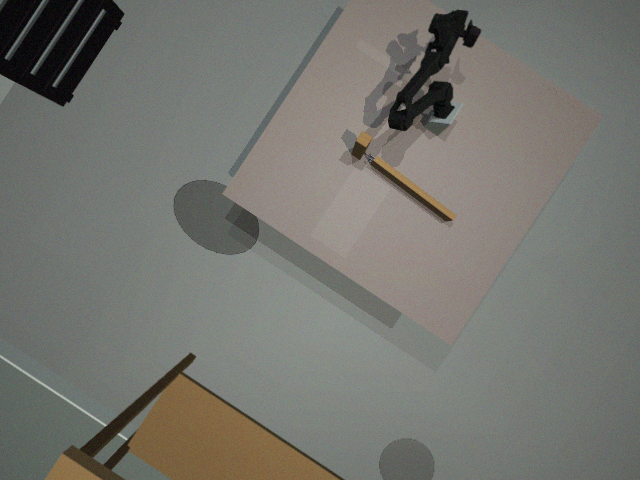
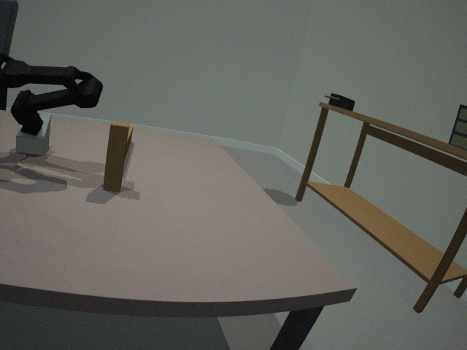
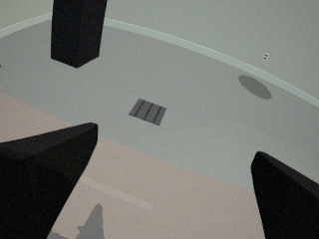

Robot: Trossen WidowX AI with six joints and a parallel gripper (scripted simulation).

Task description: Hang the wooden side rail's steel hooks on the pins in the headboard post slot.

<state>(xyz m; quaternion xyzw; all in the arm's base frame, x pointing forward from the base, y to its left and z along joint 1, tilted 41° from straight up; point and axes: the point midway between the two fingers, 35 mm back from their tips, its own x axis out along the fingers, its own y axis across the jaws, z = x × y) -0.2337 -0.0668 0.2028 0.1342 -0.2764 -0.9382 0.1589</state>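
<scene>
Right now my gripper tip is 60 cm short of the wooden headboard post and 12 cm above it.
</scene>
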